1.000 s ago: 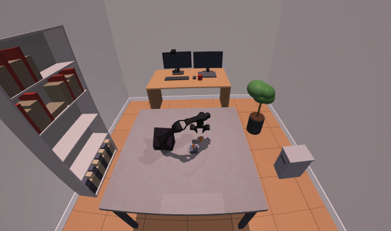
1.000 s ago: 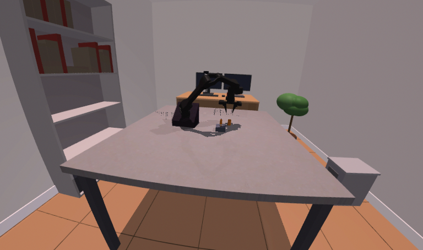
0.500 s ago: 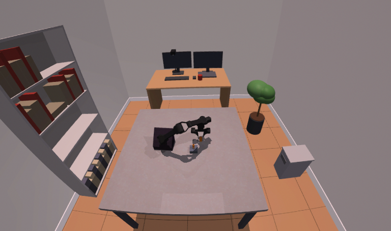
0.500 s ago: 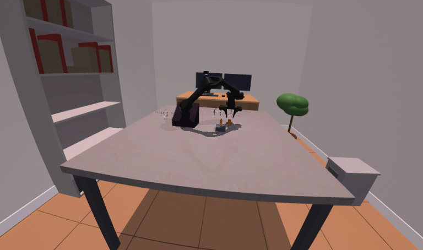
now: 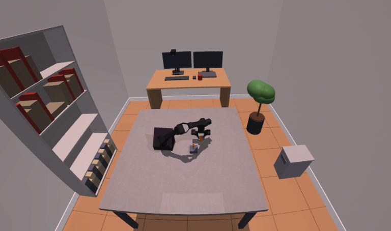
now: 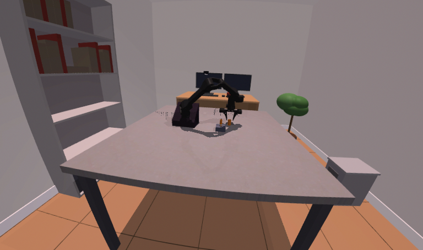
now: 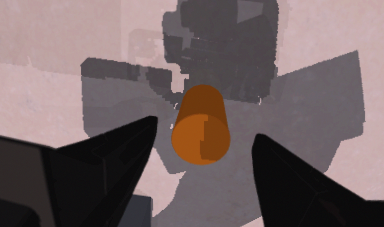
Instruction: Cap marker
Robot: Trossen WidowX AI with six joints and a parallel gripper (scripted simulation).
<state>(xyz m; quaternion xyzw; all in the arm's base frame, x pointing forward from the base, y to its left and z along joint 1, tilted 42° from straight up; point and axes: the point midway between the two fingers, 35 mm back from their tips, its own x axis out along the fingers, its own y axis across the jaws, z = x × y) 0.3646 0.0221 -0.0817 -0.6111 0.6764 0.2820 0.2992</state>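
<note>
The orange cap lies 2 cm below my gripper tip. The rest, counted from my gripper tip: holder block (13 cm to the right, 7 cm behind, 2 cm below).
</note>
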